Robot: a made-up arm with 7 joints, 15 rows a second.
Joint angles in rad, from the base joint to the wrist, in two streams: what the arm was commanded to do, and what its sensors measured. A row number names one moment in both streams.
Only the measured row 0 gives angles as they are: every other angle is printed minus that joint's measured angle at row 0.
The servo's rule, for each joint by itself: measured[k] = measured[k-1] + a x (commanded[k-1-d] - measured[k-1]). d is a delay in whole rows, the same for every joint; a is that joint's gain. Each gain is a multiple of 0.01, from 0.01 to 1. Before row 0 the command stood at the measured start. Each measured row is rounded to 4 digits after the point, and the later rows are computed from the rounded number. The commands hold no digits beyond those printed.
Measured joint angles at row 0:
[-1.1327 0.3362 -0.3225 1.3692 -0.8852 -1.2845 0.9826]
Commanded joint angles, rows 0 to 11:
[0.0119 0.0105 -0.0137 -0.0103 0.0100 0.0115 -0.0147]
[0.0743 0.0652 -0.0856 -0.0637 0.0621 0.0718 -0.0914]
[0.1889 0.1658 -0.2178 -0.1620 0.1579 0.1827 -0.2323]
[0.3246 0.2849 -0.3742 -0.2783 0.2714 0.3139 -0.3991]
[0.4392 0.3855 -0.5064 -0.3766 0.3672 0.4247 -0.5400]
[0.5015 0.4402 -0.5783 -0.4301 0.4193 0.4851 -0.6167]
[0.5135 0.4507 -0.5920 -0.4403 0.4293 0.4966 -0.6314]
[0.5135 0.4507 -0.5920 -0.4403 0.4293 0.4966 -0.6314]
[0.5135 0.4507 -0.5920 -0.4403 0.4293 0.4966 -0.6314]
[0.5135 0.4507 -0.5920 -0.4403 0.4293 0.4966 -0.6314]
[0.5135 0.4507 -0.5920 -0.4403 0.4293 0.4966 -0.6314]
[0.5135 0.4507 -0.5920 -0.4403 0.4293 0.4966 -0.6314]
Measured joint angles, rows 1 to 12:
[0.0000 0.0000 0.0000 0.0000 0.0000 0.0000 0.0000]
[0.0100 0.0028 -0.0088 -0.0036 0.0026 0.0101 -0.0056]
[0.0640 0.0196 -0.0580 -0.0246 0.0181 0.0644 -0.0382]
[0.1689 0.0591 -0.1603 -0.0727 0.0544 0.1685 -0.1120]
[0.2997 0.1201 -0.2972 -0.1447 0.1108 0.2965 -0.2211]
[0.4169 0.1918 -0.4311 -0.2259 0.1775 0.4093 -0.3423]
[0.4880 0.2589 -0.5253 -0.2974 0.2404 0.4760 -0.4466]
[0.5094 0.3107 -0.5680 -0.3474 0.2895 0.4941 -0.5168]
[0.5128 0.3485 -0.5834 -0.3799 0.3258 0.4963 -0.5603]
[0.5134 0.3761 -0.5889 -0.4010 0.3527 0.4966 -0.5873]
[0.5135 0.3962 -0.5909 -0.4148 0.3726 0.4966 -0.6041]
[0.5135 0.4109 -0.5916 -0.4237 0.3873 0.4966 -0.6145]
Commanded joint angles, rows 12 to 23:
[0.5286 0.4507 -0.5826 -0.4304 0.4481 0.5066 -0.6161]
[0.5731 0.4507 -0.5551 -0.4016 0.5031 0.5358 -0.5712]
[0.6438 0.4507 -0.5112 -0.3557 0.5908 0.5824 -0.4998]
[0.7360 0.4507 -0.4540 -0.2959 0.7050 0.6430 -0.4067]
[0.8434 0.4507 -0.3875 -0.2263 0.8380 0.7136 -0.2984]
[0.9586 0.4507 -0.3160 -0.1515 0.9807 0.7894 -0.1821]
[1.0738 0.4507 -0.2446 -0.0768 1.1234 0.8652 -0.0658]
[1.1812 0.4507 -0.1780 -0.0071 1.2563 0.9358 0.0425]
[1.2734 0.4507 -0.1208 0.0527 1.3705 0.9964 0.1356]
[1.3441 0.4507 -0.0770 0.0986 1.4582 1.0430 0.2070]
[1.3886 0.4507 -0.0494 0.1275 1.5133 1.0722 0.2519]
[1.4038 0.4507 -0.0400 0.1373 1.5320 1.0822 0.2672]
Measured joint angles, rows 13 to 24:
[0.5135 0.4216 -0.5919 -0.4295 0.3982 0.4966 -0.6209]
[0.5262 0.4295 -0.5859 -0.4298 0.4112 0.5054 -0.6191]
[0.5656 0.4352 -0.5662 -0.4199 0.4351 0.5322 -0.6009]
[0.6313 0.4394 -0.5310 -0.3974 0.4756 0.5764 -0.5625]
[0.7192 0.4425 -0.4817 -0.3619 0.5352 0.6350 -0.5033]
[0.8235 0.4447 -0.4214 -0.3144 0.6139 0.7042 -0.4254]
[0.9370 0.4463 -0.3539 -0.2574 0.7093 0.7792 -0.3329]
[1.0519 0.4475 -0.2839 -0.1942 0.8170 0.8549 -0.2314]
[1.1605 0.4484 -0.2161 -0.1287 0.9312 0.9261 -0.1273]
[1.2553 0.4490 -0.1551 -0.0652 1.0454 0.9880 -0.0274]
[1.3299 0.4495 -0.1051 -0.0079 1.1527 1.0364 0.0617]
[1.3792 0.4498 -0.0695 0.0395 1.2465 1.0679 0.1340]

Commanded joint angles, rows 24 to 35:
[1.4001 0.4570 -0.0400 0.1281 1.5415 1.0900 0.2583]
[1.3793 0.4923 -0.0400 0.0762 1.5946 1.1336 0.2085]
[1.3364 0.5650 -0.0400 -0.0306 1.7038 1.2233 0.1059]
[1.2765 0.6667 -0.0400 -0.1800 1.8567 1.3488 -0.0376]
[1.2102 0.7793 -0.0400 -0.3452 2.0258 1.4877 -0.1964]
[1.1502 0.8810 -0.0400 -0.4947 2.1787 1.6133 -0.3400]
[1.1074 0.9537 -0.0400 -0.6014 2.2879 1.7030 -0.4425]
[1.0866 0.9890 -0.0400 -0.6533 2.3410 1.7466 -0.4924]
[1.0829 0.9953 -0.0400 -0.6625 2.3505 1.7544 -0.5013]
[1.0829 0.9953 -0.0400 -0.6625 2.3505 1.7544 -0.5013]
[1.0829 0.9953 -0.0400 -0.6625 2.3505 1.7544 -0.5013]
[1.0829 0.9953 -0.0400 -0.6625 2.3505 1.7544 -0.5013]
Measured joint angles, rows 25 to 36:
[1.3999 0.4500 -0.0506 0.0737 1.3207 1.0805 0.1846]
[1.4001 0.4519 -0.0438 0.0927 1.3781 1.0889 0.2126]
[1.3826 0.4628 -0.0414 0.0869 1.4344 1.1282 0.2110]
[1.3438 0.4904 -0.0405 0.0458 1.5044 1.2119 0.1711]
[1.2873 0.5380 -0.0402 -0.0332 1.5960 1.3324 0.0918]
[1.2225 0.6032 -0.0401 -0.1424 1.7077 1.4691 -0.0177]
[1.1618 0.6782 -0.0400 -0.2657 1.8302 1.5960 -0.1402]
[1.1161 0.7526 -0.0400 -0.3832 1.9492 1.6902 -0.2551]
[1.0913 0.8164 -0.0400 -0.4777 2.0511 1.7398 -0.3453]
[1.0842 0.8647 -0.0400 -0.5424 2.1289 1.7526 -0.4046]
[1.0831 0.9000 -0.0400 -0.5844 2.1865 1.7542 -0.4413]
[1.0829 0.9257 -0.0400 -0.6117 2.2291 1.7544 -0.4641]

